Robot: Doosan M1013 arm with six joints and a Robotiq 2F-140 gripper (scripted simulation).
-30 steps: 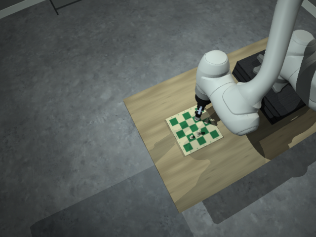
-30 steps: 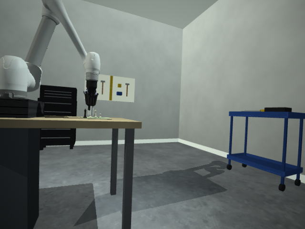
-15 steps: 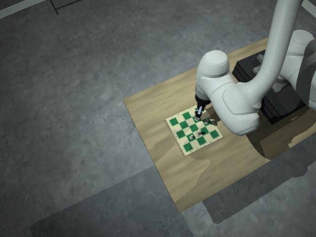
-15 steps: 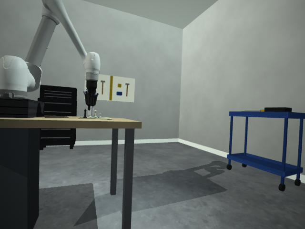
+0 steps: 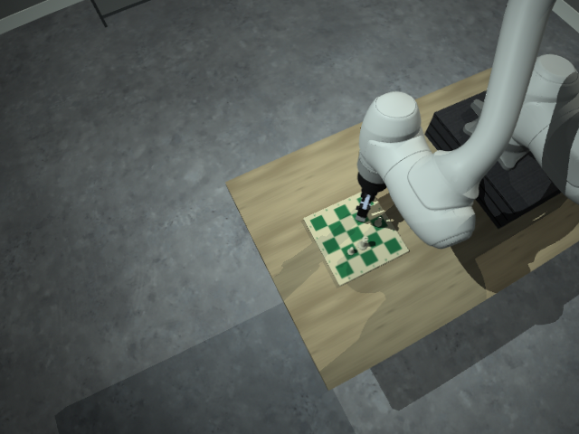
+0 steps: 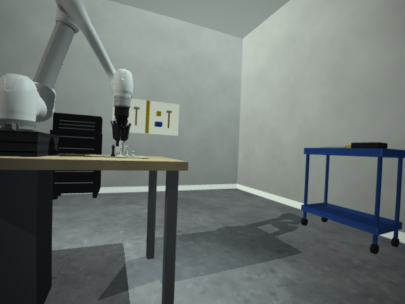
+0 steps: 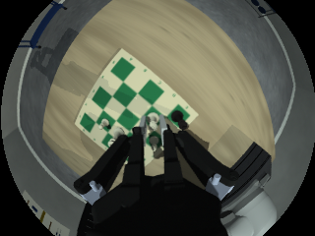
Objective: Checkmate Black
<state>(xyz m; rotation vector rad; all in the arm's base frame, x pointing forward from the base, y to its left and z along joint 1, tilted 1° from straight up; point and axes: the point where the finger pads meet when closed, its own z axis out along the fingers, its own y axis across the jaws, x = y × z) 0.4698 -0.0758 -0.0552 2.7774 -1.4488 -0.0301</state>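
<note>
The black piece lies 40 mm behind my hand, 30 mm to the right of it and 20 mm below it. From my hand the other things lie so: chessboard 60 mm below, 40 mm ahead, 30 mm to the left.
</note>
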